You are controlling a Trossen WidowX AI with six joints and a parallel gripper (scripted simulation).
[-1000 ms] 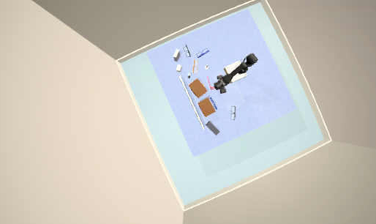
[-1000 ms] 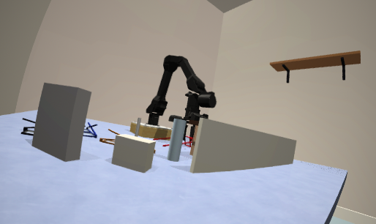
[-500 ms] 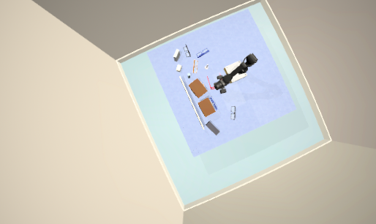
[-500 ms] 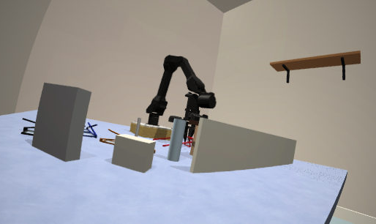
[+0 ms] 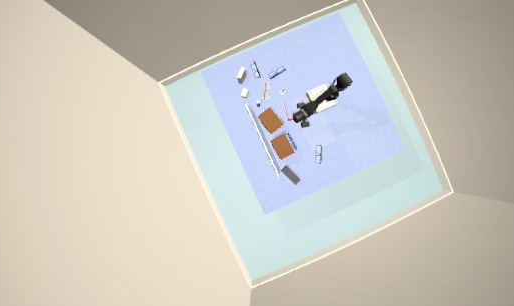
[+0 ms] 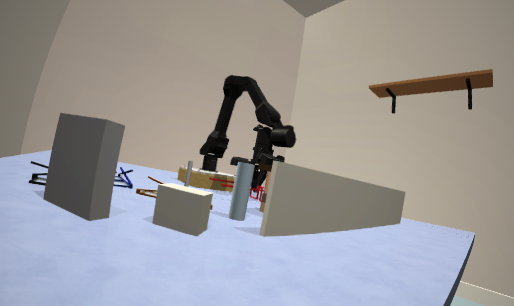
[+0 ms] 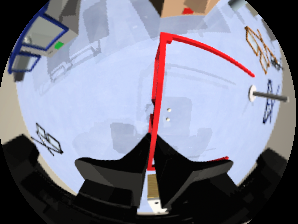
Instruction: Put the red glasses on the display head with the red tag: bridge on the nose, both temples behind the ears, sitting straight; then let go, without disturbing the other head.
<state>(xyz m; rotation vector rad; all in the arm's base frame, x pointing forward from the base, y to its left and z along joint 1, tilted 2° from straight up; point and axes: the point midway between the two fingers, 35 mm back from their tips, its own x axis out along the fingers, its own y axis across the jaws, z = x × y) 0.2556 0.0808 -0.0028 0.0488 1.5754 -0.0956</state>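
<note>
Now: the tan display head 220 mm ahead of my gripper tip, 50 mm to the right of it and 30 mm above it. The rest, counted from my gripper tip: tall grey block (350 mm ahead, 450 mm to the right, 30 mm above); then beige box (370 mm ahead, 320 mm to the right); then long beige wall (350 mm ahead, 90 mm to the left, 30 mm above).
</note>
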